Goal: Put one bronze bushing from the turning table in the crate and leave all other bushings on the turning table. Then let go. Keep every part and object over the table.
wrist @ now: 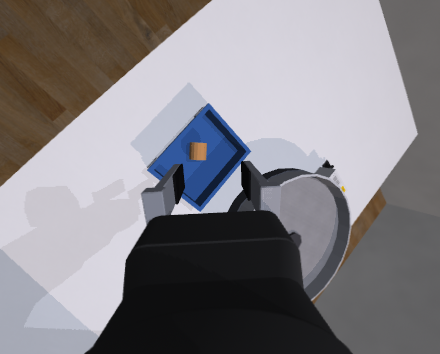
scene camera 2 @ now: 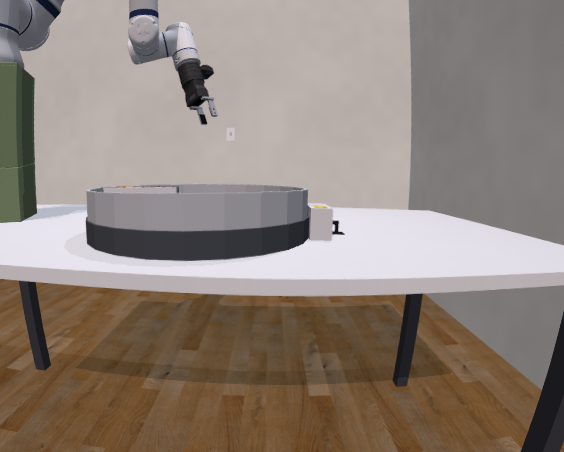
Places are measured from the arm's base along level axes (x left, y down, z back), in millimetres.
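Pixels of known places: gripper, fingertip midpoint: (wrist: 212,174) (scene camera 2: 209,120).
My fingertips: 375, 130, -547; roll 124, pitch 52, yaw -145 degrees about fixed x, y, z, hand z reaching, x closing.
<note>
Behind a point stands the place of what it marks, as x, y, z.
A bronze bushing (wrist: 198,151) {346, 377, -599} lies on its side within the blue crate (wrist: 204,200) {249, 374, -543}, apart from my gripper. My gripper (scene camera 2: 209,118) {375, 130, -547} (wrist: 212,174) {375, 130, -547} is open with nothing between its fingers, high above the table. In the wrist view the crate shows beyond and between the fingertips. The round grey turning table (scene camera 2: 200,210) {-230, 353, -746} (wrist: 342,220) {-120, 354, -853} stands beside the crate, to its lower right in the wrist view. In scene camera 2 its wall hides most of its inside, and the crate does not show. A thin orange-brown sliver (scene camera 2: 125,187) {-59, 330, -517} shows at its rim.
A small light box with a yellow top (scene camera 2: 321,222) {-53, 387, -906} stands against the turning table's right side, with a black bracket (scene camera 2: 337,228) {29, 410, -940} (wrist: 327,164) {35, 419, -943} beside it. The white table (scene camera 2: 400,250) {-114, 420, -1038} (wrist: 300,75) {332, 420, -976} has its edges in view. A green pedestal (scene camera 2: 15,125) {-15, 169, -136} stands at the left.
</note>
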